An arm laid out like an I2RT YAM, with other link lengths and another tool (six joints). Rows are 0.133 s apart.
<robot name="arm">
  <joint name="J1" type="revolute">
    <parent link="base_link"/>
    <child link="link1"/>
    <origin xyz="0 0 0.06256"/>
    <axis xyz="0 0 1"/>
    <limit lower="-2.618" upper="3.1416"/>
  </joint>
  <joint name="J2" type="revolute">
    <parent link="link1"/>
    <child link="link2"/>
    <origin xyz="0.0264 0.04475 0.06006" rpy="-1.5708 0 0"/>
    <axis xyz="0 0 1"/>
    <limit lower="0" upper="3.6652"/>
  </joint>
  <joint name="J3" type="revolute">
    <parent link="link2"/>
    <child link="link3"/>
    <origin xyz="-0.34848 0 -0.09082" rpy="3.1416 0 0"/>
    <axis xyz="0 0 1"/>
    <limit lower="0" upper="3.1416"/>
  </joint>
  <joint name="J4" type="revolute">
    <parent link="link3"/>
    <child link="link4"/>
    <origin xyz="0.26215 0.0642 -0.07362"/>
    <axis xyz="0 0 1"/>
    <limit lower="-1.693" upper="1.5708"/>
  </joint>
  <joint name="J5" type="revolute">
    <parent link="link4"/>
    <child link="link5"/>
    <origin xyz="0.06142 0.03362 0.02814" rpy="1.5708 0 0"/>
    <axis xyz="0 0 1"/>
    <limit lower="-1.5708" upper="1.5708"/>
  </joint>
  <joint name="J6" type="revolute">
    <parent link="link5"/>
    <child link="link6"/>
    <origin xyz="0.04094 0 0.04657" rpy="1.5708 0 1.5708"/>
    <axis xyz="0 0 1"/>
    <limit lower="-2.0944" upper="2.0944"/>
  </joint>
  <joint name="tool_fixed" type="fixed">
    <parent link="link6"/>
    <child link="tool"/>
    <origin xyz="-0.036 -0.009 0.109" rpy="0.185 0 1.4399"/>
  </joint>
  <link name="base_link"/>
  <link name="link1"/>
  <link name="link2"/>
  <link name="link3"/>
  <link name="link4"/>
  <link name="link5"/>
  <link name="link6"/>
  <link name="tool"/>
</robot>
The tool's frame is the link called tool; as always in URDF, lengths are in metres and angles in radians.
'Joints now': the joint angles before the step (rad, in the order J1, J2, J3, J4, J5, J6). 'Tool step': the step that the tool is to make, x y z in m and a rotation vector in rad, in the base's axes. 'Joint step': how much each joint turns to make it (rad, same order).
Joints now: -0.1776, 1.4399, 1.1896, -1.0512, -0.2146, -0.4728
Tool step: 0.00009, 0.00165, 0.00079, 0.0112, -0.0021, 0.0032
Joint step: 0.0000, 0.0000, 0.0000, 0.0000, -0.0118, 0.0000
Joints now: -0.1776, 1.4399, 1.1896, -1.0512, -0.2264, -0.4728
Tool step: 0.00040, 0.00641, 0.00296, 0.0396, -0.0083, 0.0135
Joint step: 0.0023, 0.0000, 0.0001, 0.0011, -0.0420, 0.0000
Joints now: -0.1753, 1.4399, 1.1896, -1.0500, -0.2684, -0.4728
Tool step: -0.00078, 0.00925, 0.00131, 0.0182, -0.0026, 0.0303
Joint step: 0.0225, 0.0004, 0.0001, -0.0008, -0.0198, -0.0027
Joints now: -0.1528, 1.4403, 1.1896, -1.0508, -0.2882, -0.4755
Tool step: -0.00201, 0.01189, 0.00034, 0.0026, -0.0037, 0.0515
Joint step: 0.0382, -0.0001, 0.0000, -0.0003, -0.0065, -0.0126
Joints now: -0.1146, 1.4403, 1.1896, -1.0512, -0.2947, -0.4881
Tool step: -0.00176, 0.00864, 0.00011, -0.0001, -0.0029, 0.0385
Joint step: 0.0289, 0.0000, 0.0000, 0.0000, -0.0027, -0.0096
